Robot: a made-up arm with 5 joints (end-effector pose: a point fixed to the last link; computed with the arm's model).
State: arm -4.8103 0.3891 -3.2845 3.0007 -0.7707
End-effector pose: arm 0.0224 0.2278 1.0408 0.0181 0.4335 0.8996 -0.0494
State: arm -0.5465 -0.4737 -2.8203 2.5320 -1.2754
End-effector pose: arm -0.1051 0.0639 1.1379 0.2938 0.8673 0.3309 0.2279
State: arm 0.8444 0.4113 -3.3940 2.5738 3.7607
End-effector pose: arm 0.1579 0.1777 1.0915 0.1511 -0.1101 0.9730 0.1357
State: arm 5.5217 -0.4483 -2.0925 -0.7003 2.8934
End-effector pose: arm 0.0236 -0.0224 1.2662 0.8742 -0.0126 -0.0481 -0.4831
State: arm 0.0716 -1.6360 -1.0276 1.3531 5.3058
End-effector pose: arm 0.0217 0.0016 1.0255 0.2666 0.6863 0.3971 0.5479
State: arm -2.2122 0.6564 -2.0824 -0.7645 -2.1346
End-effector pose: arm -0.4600 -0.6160 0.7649 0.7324 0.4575 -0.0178 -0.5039
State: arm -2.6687 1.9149 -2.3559 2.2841 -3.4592
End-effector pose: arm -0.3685 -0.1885 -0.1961 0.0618 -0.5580 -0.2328 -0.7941
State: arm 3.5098 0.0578 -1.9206 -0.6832 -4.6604
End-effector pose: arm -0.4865 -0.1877 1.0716 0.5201 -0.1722 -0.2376 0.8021
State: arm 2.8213 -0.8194 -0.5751 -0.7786 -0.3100
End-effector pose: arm -0.4125 0.1368 0.7831 0.8414 -0.0024 -0.4655 -0.2743
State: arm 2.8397 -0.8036 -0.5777 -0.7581 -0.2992
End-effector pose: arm -0.4228 0.1317 0.7767 0.8377 -0.0006 -0.4804 -0.2596
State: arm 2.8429 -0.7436 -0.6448 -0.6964 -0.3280
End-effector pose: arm -0.4423 0.1362 0.7861 0.8216 0.0074 -0.5041 -0.2662
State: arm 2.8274 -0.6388 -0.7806 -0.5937 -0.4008
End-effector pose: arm -0.4705 0.1529 0.8112 0.7916 0.0232 -0.5343 -0.2957
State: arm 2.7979 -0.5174 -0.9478 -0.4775 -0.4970
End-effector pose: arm -0.4988 0.1785 0.8425 0.7538 0.0432 -0.5625 -0.3369
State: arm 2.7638 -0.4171 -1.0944 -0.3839 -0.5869
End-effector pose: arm -0.5173 0.2053 0.8706 0.7194 0.0609 -0.5804 -0.3767
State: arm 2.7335 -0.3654 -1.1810 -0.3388 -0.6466
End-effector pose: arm -0.5206 0.2251 0.8909 0.6992 0.0699 -0.5835 -0.4072
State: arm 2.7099 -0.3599 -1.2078 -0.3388 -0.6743
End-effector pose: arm -0.5119 0.2358 0.9042 0.6938 0.0701 -0.5748 -0.4282
